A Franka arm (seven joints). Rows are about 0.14 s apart.
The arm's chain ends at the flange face. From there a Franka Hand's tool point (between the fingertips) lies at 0.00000 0.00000 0.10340 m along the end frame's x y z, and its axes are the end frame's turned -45 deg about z.
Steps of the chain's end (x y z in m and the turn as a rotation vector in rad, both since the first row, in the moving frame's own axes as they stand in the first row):
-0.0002, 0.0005, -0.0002, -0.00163, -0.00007, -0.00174
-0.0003, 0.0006, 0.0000, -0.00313, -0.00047, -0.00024
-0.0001, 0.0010, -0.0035, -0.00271, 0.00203, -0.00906
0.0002, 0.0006, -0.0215, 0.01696, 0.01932, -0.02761
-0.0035, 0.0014, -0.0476, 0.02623, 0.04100, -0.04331
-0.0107, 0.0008, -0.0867, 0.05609, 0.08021, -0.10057
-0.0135, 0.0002, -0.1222, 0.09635, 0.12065, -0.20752
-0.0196, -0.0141, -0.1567, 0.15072, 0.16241, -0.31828
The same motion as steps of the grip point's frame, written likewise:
-0.0006, 0.0003, -0.0002, -0.00110, -0.00120, -0.00174
-0.0009, 0.0004, 0.0000, -0.00188, -0.00255, -0.00024
-0.0008, 0.0010, -0.0035, -0.00335, -0.00048, -0.00906
0.0024, 0.0007, -0.0215, -0.00167, 0.02565, -0.02761
0.0015, -0.0005, -0.0477, -0.01044, 0.04754, -0.04331
0.0019, -0.0057, -0.0872, -0.01706, 0.09638, -0.10057
0.0062, -0.0093, -0.1234, -0.01718, 0.15344, -0.20752
0.0186, -0.0266, -0.1592, -0.00827, 0.22142, -0.31828

